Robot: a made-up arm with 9 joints. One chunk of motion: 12 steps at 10 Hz.
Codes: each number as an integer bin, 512 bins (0 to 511) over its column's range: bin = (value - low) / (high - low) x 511, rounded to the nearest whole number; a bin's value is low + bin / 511 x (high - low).
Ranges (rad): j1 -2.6..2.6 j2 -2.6..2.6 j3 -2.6..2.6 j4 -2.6..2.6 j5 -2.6..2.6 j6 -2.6..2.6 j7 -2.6..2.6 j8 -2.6..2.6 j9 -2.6..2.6
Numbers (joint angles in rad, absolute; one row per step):
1: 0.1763 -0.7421 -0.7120 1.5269 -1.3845 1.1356 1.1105 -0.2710 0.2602
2: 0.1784 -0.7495 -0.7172 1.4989 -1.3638 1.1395 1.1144 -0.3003 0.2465
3: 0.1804 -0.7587 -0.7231 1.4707 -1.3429 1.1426 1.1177 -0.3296 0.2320
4: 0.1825 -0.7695 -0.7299 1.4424 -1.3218 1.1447 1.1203 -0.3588 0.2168
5: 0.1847 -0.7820 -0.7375 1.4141 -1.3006 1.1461 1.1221 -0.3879 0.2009
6: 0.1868 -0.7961 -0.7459 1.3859 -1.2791 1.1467 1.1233 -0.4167 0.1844
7: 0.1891 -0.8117 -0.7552 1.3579 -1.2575 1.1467 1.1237 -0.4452 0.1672
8: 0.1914 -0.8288 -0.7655 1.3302 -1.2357 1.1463 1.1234 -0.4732 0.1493
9: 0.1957 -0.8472 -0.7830 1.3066 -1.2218 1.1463 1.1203 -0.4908 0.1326
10: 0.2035 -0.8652 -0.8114 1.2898 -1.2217 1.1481 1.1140 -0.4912 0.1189
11: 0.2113 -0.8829 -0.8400 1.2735 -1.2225 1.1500 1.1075 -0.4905 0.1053
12: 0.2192 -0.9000 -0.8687 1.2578 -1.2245 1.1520 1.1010 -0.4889 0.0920
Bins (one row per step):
1: 273 183 186 406 119 367 365 229 281
2: 273 182 185 403 121 367 365 226 280
3: 273 181 184 400 124 368 365 223 278
4: 273 180 184 397 126 368 366 220 277
5: 274 179 183 394 128 368 366 217 275
6: 274 177 182 392 130 368 366 215 274
7: 274 176 181 389 132 368 366 212 272
8: 274 174 180 386 134 368 366 209 270
9: 275 172 179 384 135 368 366 207 269
10: 275 170 176 382 135 368 365 207 267
11: 276 169 173 381 135 369 364 207 266
12: 277 167 170 379 135 369 364 207 265

